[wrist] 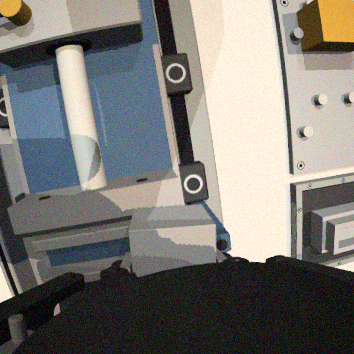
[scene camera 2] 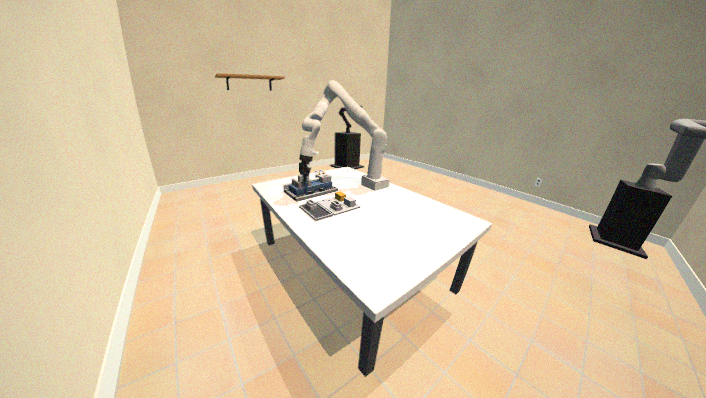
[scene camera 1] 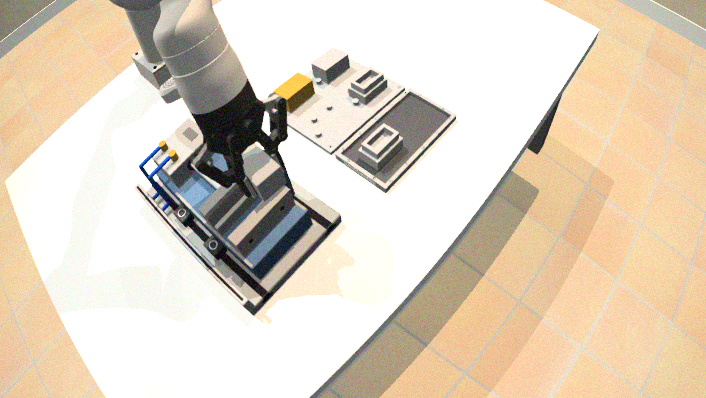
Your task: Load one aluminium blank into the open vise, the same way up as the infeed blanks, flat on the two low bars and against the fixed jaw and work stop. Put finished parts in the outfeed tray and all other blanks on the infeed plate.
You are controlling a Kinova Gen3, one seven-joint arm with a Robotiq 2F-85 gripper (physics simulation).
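Frame: origin at the arm's base, x ahead, y left, z up, level; millimetres.
Seen in the pictures: gripper, fingertip midpoint: [wrist: 170, 264] [scene camera 2: 302, 181] [scene camera 1: 266, 183]; arm's base, link origin: [scene camera 2: 373, 177].
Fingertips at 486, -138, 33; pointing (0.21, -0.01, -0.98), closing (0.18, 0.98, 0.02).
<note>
Offsets run from my fingertips to a thing's top centre, as dx, dy, dz. "pt": to the spot under its first point.
My gripper [scene camera 1: 262, 174] [scene camera 2: 304, 174] is shut on a plain grey aluminium blank @[-8, +1, +39] [scene camera 1: 264, 168] [wrist: 172, 237]. It holds the blank low in the opening of the blue-bedded vise @[-80, -37, +3] [scene camera 1: 318, 217] [scene camera 2: 309, 189], between the two long grey jaws. The blank is at the end next to the blue work stop @[pt +1, +33, -46] [scene camera 1: 289, 184] [wrist: 220, 233]. The moving jaw [wrist: 88, 207] and its screw @[pt -96, -30, -10] [wrist: 79, 116] lie just behind the blank in the wrist view. I cannot tell whether the blank rests on the low bars; the wrist body hides the fixed jaw side.
The infeed plate @[-82, +234, -88] [scene camera 1: 340, 116] [wrist: 326, 147] holds a grey blank @[-125, +284, -53] [scene camera 1: 329, 64], a yellow block @[-136, +193, -53] [scene camera 1: 294, 90] [wrist: 333, 21] and a stepped finished part @[-36, +274, -54] [scene camera 1: 367, 85]. The outfeed tray [scene camera 1: 424, 116] [wrist: 296, 218] holds another stepped part @[+57, +174, -56] [scene camera 1: 380, 145] [wrist: 333, 232]. The vise handle @[pt -161, -83, +14] [scene camera 1: 152, 166] sticks out on the left.
</note>
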